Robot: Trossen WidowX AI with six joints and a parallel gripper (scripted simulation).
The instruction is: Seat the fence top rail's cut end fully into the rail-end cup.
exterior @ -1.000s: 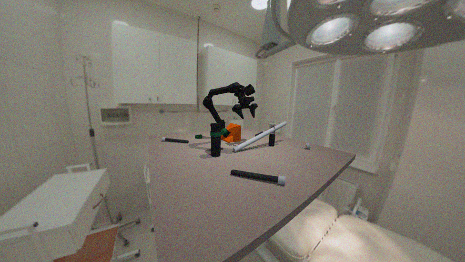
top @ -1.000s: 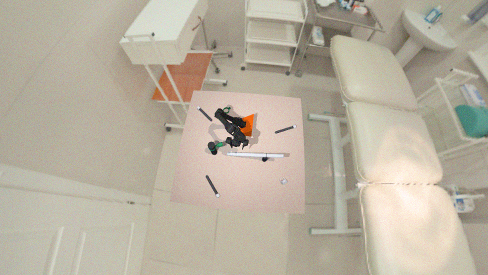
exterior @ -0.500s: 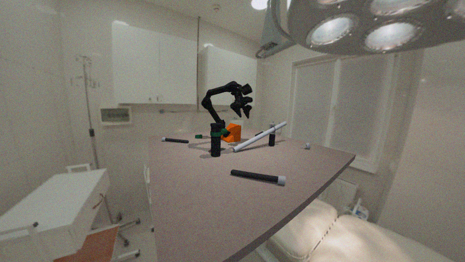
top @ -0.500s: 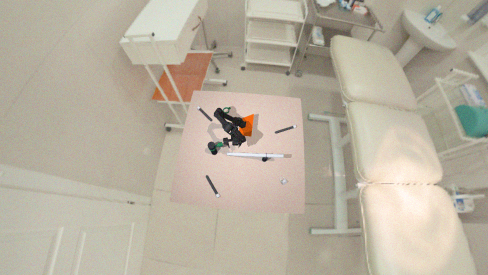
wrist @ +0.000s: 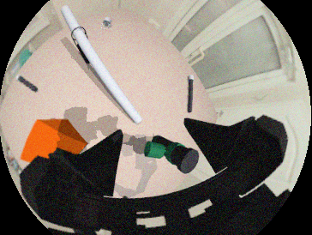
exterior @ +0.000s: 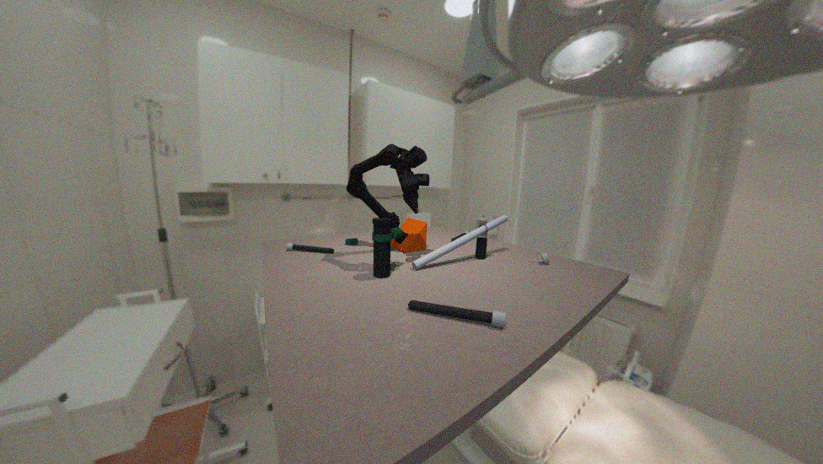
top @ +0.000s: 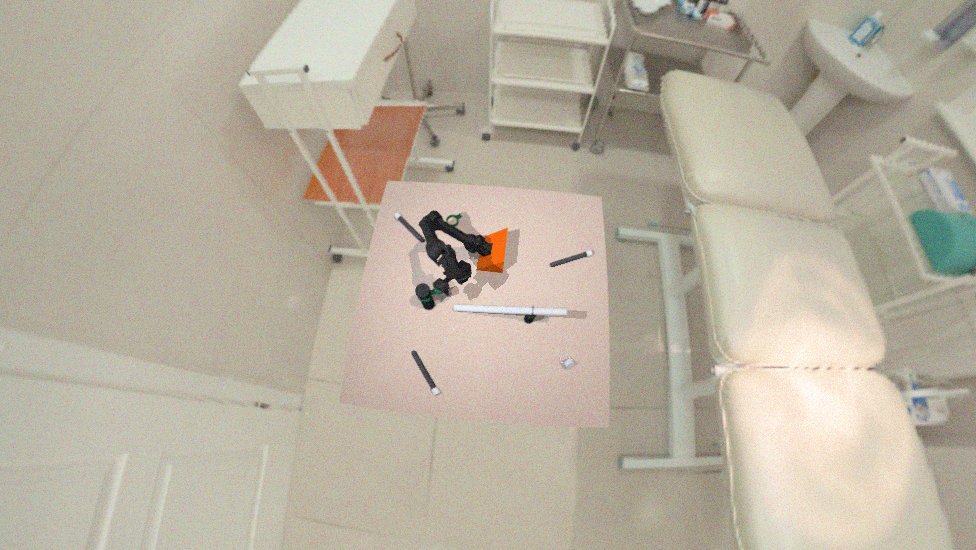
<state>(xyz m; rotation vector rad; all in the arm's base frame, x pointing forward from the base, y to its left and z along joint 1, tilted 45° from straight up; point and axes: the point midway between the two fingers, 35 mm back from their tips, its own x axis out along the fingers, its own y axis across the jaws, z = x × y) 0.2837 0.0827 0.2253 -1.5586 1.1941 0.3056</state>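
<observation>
My gripper tip is now 9 cm to the left of the green rail-end cup, 8 cm above it and 2 cm past it. The rest, counted from my gripper tip: small green ring 48 cm behind, 22 cm below, 12 cm to the right; small white fitting 56 cm to the left, 21 cm below, 19 cm ahead; short black post 36 cm to the left, 12 cm below, 1 cm ahead.
</observation>
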